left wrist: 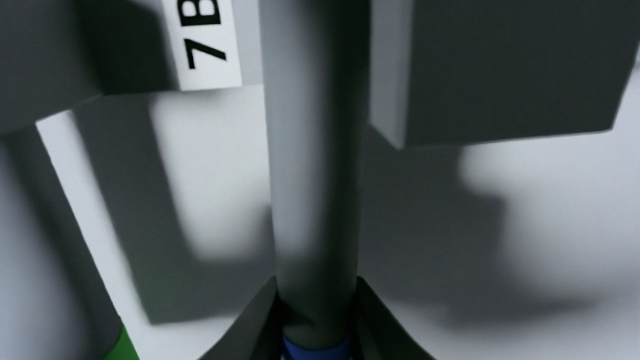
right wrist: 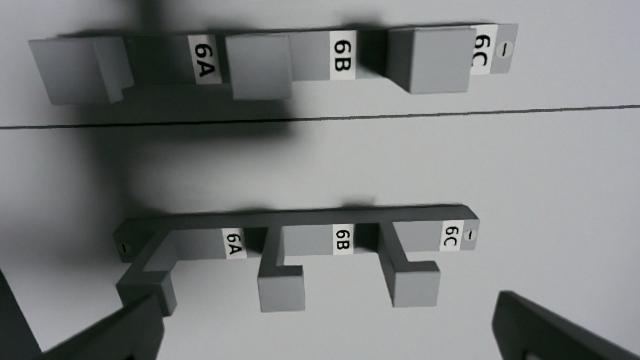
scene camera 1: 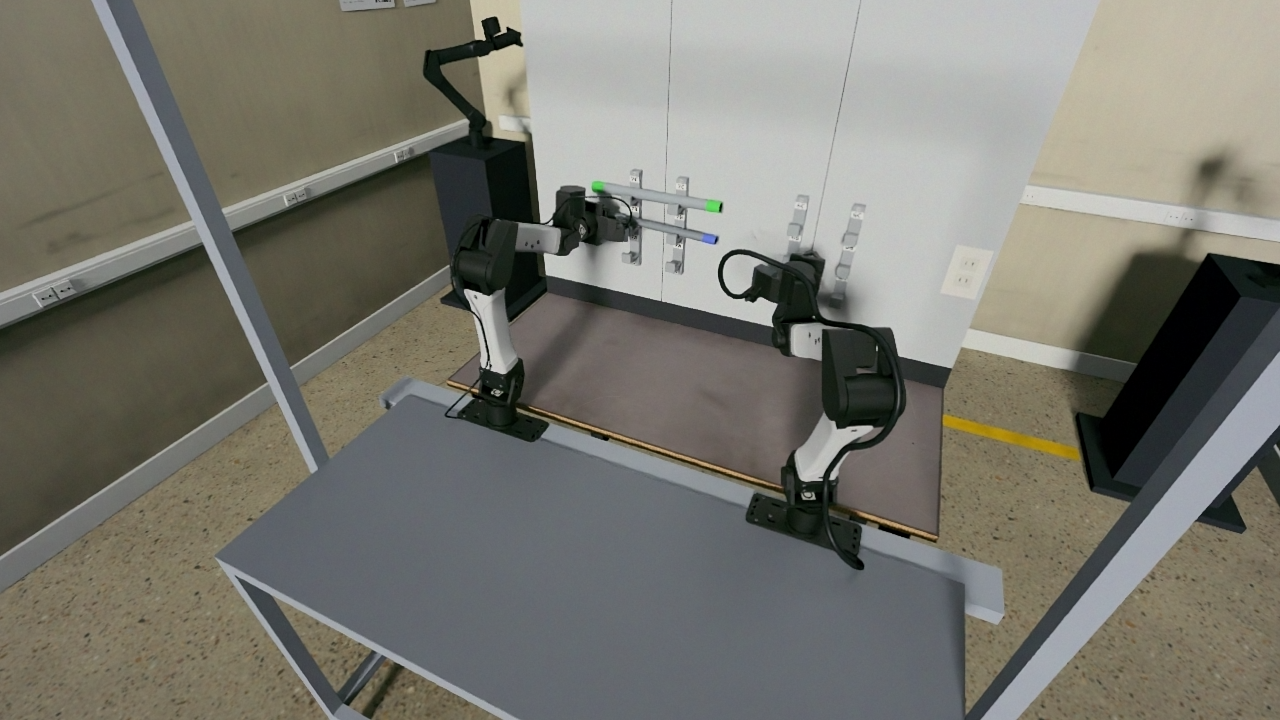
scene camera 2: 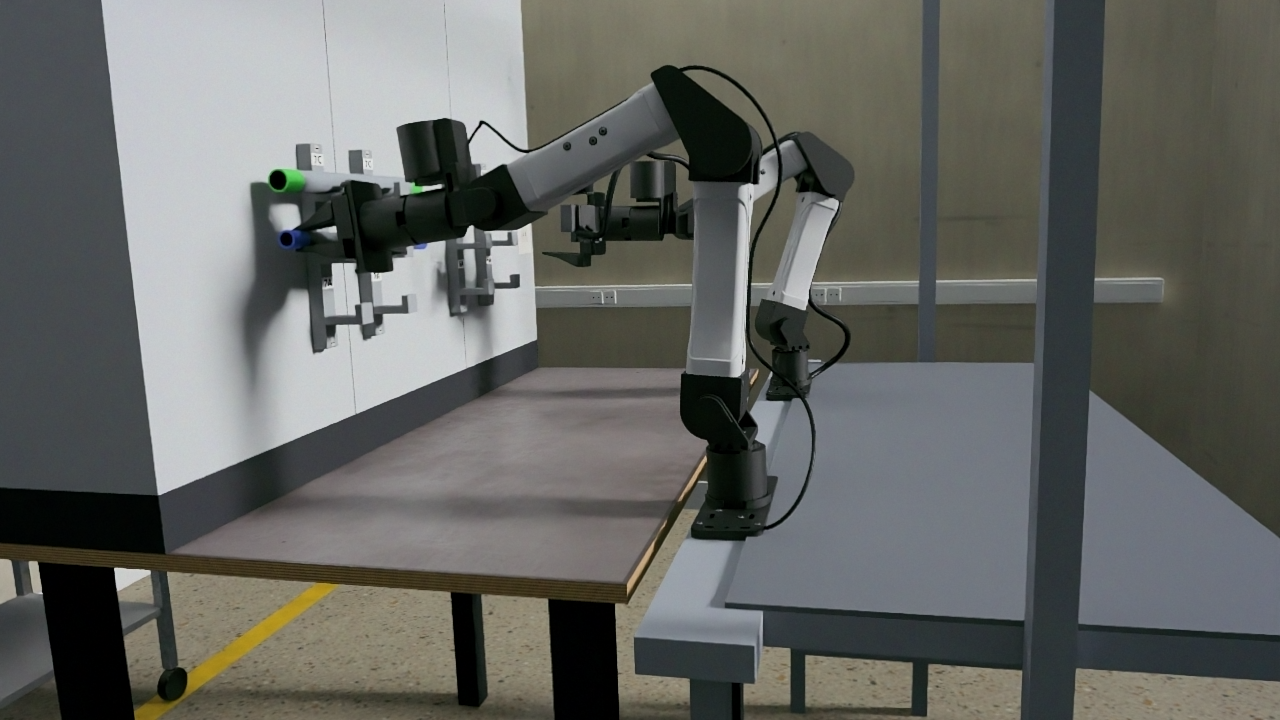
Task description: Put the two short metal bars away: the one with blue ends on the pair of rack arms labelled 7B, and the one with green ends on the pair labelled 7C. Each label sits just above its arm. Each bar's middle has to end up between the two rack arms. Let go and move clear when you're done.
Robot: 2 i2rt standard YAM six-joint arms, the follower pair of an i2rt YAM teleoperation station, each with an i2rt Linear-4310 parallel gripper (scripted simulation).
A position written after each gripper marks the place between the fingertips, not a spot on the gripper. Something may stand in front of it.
Note:
In view: the left gripper (scene camera 2: 296, 240), the right gripper (right wrist: 327, 308) and a green-ended bar (scene camera 2: 280, 180).
The green-ended bar also shows in the left wrist view (left wrist: 60, 299) and in scene camera 1 (scene camera 1: 684, 201). The left gripper shows as well in the left wrist view (left wrist: 316, 291) and in scene camera 1 (scene camera 1: 607, 213). The right wrist view does not show the green-ended bar: it is out of frame.

